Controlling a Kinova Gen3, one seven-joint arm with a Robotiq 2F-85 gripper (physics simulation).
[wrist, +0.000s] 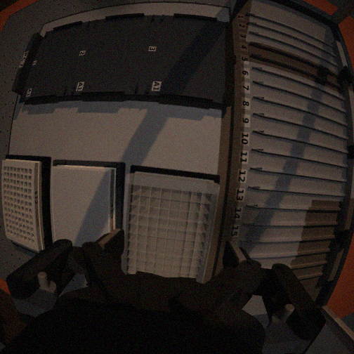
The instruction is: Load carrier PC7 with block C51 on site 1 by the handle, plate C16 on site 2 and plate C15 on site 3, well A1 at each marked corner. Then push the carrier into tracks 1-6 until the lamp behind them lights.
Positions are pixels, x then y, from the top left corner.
Labels:
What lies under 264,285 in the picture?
The gripper.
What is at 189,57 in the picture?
A carrier PC7.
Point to a block C51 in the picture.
168,221

